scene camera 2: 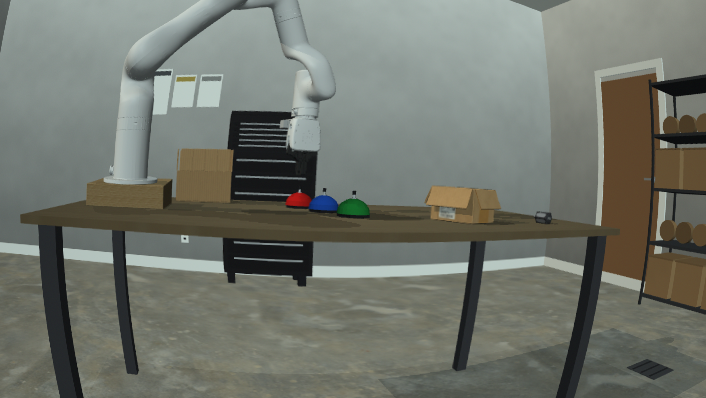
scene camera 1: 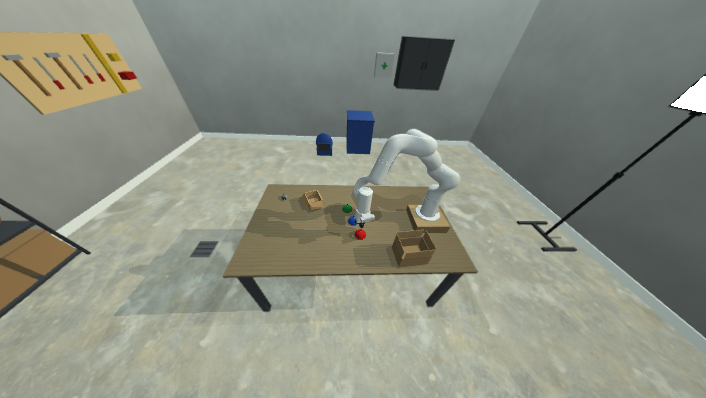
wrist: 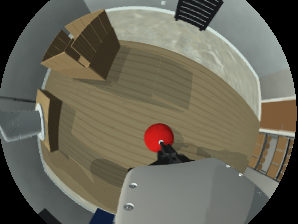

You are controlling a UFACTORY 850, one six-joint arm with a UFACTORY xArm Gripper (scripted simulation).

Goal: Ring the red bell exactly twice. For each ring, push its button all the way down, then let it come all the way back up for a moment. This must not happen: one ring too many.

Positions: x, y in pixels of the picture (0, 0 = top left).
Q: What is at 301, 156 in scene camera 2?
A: My gripper.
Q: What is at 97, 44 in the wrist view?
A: A cardboard box.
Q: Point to a cardboard box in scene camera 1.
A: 408, 247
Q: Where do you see a cardboard box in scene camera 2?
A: At 208, 179
